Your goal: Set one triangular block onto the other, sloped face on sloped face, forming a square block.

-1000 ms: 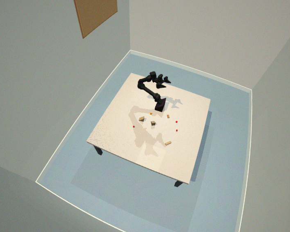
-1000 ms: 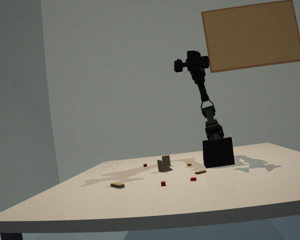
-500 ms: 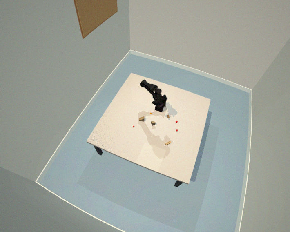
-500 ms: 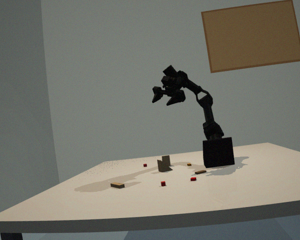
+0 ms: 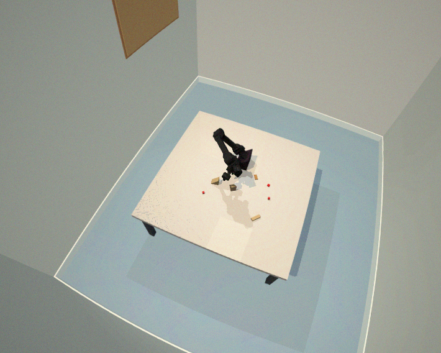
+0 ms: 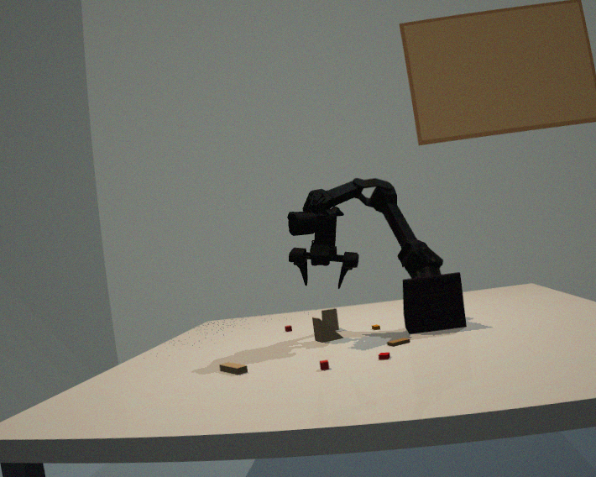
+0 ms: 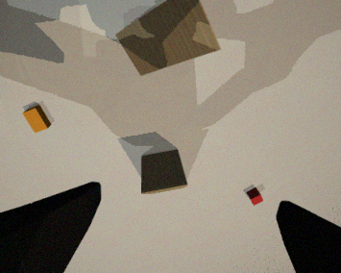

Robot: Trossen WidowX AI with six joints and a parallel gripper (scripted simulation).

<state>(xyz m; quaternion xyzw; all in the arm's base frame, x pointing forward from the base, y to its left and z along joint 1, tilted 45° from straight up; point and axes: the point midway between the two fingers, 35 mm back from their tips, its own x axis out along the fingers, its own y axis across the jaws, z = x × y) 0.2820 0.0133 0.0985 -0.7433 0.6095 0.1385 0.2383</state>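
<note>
Now: the tan triangular block 8 cm to the right of my gripper tip and 12 cm below it. Round my gripper tip: orange piece 13 cm behind, 1 cm to the right, 13 cm below.
</note>
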